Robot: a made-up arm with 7 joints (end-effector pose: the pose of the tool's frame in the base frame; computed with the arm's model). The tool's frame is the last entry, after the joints. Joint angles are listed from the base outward.
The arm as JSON. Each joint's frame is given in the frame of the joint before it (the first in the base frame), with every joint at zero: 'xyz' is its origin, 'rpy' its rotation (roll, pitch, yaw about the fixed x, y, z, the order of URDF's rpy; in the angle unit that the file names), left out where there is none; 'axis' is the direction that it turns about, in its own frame. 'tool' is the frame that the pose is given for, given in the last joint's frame.
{
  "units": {
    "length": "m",
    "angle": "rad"
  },
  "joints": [
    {
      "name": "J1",
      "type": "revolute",
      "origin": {
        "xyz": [
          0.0,
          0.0,
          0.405
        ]
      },
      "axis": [
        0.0,
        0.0,
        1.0
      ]
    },
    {
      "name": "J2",
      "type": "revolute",
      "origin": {
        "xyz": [
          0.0,
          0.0,
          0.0
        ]
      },
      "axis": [
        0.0,
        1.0,
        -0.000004
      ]
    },
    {
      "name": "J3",
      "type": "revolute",
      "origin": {
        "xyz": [
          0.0,
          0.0,
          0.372
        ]
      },
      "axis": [
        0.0,
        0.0,
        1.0
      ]
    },
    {
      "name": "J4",
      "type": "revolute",
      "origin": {
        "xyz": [
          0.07,
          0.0,
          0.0
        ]
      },
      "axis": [
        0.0,
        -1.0,
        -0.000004
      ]
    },
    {
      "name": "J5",
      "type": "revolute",
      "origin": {
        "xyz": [
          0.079,
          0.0,
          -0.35
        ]
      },
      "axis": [
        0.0,
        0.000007,
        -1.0
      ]
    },
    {
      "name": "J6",
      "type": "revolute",
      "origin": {
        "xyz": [
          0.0,
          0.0,
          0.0
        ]
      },
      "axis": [
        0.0,
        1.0,
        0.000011
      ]
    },
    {
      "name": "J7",
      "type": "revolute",
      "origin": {
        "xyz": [
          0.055,
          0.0,
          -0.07
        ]
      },
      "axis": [
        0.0,
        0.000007,
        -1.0
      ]
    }
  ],
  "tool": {
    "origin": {
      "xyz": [
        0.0,
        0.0,
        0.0
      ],
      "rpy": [
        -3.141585,
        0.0,
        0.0
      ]
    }
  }
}
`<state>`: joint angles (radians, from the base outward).
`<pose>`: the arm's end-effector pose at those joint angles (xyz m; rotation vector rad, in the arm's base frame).
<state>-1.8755 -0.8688 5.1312 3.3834 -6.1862 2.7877 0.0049</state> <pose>0.1598 0.4797 0.8381 -0.0594 -2.0437 0.9683</pose>
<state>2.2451 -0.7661 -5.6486 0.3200 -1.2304 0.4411 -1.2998</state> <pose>-0.2518 0.0168 0.5472 -1.9021 1.0999 1.1571</pose>
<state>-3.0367 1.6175 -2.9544 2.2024 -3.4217 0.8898 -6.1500</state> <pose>-0.7286 -0.0031 0.7288 -0.2076 -1.5766 0.0161</pose>
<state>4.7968 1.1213 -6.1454 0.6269 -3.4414 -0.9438 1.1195</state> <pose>0.0274 -0.1946 0.2004 -1.5079 -0.9075 -0.2525</pose>
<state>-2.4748 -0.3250 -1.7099 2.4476 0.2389 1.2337 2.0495</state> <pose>0.0098 0.4091 1.0764 -2.0633 0.1092 1.2310</pose>
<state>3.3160 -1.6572 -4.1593 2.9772 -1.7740 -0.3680 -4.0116</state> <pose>0.7532 0.1105 0.2371 2.4445 0.8370 1.4830</pose>
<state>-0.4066 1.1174 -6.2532 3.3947 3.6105 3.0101 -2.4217</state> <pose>0.4428 -0.2264 0.7943 -2.6159 0.8119 1.4617</pose>
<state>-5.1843 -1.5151 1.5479 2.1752 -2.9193 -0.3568 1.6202</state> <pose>-0.6237 -0.3562 0.4307 2.1466 -0.5714 -2.1303</pose>
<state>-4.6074 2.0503 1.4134 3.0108 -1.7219 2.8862 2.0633</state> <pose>-0.0679 0.5636 0.0284 1.3490 -0.2704 0.8643</pose>
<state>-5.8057 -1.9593 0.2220 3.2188 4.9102 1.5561 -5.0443</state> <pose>-0.5976 -0.3903 0.1025 0.8394 0.9333 -0.9718</pose>
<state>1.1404 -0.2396 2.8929 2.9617 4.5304 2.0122 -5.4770</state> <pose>-0.1677 -0.1417 1.1314 -1.2110 -1.4241 -0.4281</pose>
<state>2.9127 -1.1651 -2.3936 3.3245 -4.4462 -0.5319 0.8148</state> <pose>0.6434 -0.2491 0.6837 0.7356 1.3277 -0.1748</pose>
